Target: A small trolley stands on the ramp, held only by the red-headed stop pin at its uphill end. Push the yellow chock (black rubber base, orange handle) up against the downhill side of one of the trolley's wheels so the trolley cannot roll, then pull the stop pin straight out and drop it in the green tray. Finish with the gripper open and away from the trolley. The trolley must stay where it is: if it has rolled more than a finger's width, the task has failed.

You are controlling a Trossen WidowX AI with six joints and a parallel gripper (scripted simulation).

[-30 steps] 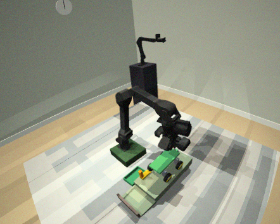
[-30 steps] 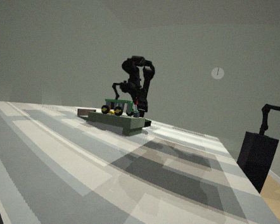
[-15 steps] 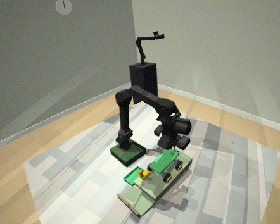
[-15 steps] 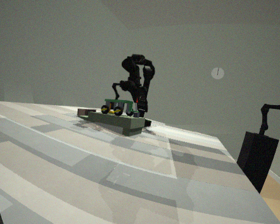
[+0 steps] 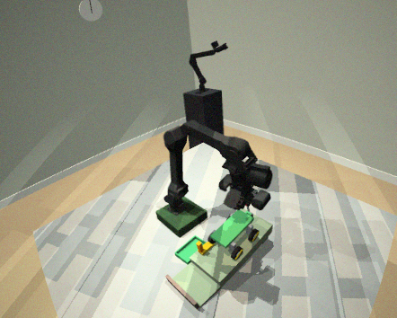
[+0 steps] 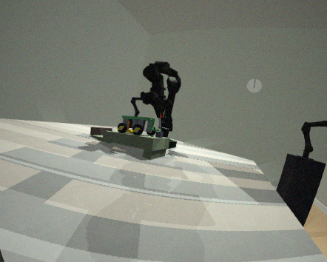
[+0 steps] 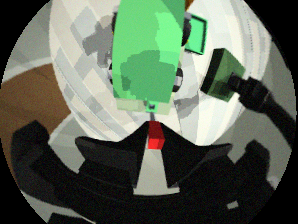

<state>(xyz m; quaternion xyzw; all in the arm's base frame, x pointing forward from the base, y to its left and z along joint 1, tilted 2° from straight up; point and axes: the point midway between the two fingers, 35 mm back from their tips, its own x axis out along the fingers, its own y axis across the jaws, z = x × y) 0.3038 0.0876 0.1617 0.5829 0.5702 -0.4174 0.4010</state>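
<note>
The green tray lies 200 mm to the right of my gripper tip, 180 mm below it and 110 mm behind it. Round my gripper tip: red-headed stop pin (right at my gripper tip); then ramp (130 mm below, 100 mm to the right, 20 mm ahead); then green-topped trolley (100 mm to the right, 60 mm below, 20 mm ahead).
</note>
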